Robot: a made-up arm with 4 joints. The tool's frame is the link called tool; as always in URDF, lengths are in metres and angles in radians. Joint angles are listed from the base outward. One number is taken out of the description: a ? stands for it. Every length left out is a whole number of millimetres.
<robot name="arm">
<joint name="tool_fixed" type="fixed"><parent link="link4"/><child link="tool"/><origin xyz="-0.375 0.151 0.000" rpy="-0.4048 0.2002 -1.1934"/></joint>
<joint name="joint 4" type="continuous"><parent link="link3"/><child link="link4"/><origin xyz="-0.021 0.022 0.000" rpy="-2.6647 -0.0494 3.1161"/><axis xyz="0 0 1"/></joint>
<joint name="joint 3" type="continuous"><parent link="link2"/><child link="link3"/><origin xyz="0.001 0.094 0.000" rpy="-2.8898 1.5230 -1.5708"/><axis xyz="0 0 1"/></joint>
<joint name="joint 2" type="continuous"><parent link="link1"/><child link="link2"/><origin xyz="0.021 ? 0.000" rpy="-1.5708 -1.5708 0.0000"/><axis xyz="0 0 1"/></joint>
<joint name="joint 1" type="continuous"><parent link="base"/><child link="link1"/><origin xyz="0.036 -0.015 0.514" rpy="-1.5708 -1.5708 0.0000"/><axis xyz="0 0 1"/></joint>
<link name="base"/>
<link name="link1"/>
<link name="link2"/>
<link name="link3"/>
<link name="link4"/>
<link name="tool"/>
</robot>
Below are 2 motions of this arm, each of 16 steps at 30 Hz.
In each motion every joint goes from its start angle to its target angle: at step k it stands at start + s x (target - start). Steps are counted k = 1, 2, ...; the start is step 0. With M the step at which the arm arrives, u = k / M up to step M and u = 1 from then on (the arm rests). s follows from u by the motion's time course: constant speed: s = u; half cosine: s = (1 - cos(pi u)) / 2; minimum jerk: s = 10 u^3 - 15 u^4 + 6 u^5.
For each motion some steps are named. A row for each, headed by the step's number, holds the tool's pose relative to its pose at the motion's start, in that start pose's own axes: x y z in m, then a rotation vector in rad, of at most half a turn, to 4 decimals.
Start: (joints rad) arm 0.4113 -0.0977 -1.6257 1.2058
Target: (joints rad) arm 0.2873 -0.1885 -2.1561 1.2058
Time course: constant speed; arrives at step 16
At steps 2, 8, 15, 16:
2: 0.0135 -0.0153 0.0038 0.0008 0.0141 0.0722
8: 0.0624 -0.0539 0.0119 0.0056 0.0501 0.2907
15: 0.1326 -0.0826 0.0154 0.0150 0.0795 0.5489
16: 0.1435 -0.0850 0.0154 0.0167 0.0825 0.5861

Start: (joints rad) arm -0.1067 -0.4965 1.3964 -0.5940
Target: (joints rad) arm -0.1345 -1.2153 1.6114 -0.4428
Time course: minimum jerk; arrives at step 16
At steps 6, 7, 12, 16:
6: 0.0327 0.0258 -0.0444 0.1865 -0.0423 0.1043
7: 0.0454 0.0388 -0.0599 0.2598 -0.0583 0.1467
12: 0.0989 0.1178 -0.1145 0.6021 -0.1280 0.3542
16: 0.1080 0.1365 -0.1215 0.6705 -0.1409 0.3977

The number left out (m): -0.092
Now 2 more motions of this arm.
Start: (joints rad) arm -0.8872 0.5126 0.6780 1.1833
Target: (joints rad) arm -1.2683 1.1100 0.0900 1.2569
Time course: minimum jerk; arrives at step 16
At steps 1, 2, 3, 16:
1: -0.0001 -0.0002 0.0003 0.0004 0.0014 0.0013
2: -0.0007 -0.0014 0.0024 0.0029 0.0104 0.0094
3: -0.0021 -0.0040 0.0070 0.0091 0.0313 0.0285
16: -0.0035 -0.0089 0.0501 0.4039 0.4710 0.5099

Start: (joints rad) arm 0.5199 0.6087 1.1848 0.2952
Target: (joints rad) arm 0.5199 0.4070 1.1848 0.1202
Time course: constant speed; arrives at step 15
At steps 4, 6, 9, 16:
4: 0.0006 0.0169 -0.0132 0.0277 -0.0324 -0.0381
6: 0.0013 0.0256 -0.0197 0.0423 -0.0483 -0.0569
9: 0.0029 0.0389 -0.0292 0.0652 -0.0717 -0.0845
16: 0.0076 0.0665 -0.0474 0.1142 -0.1171 -0.1383

